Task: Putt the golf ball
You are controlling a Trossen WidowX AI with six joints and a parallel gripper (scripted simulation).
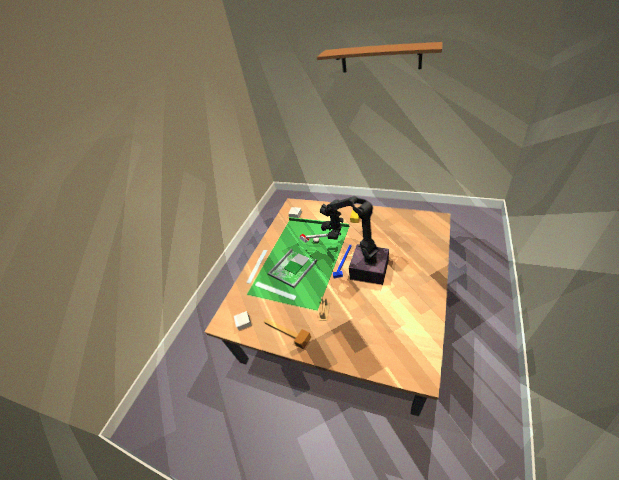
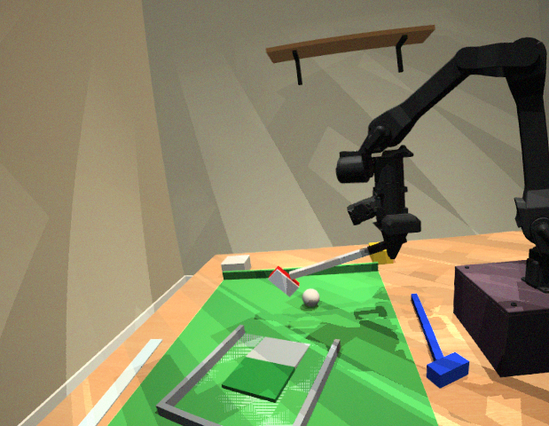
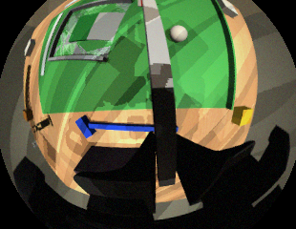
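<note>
Right now my gripper tip is 50 mm past the blue putter, 80 mm to the right of it and 120 mm above it. The rest, counted from my gripper tip: white golf ball (180 mm ahead, 80 mm to the right, 110 mm below); then green mat (240 mm ahead, 90 mm to the left, 130 mm below); then red putter (120 mm ahead).
</note>
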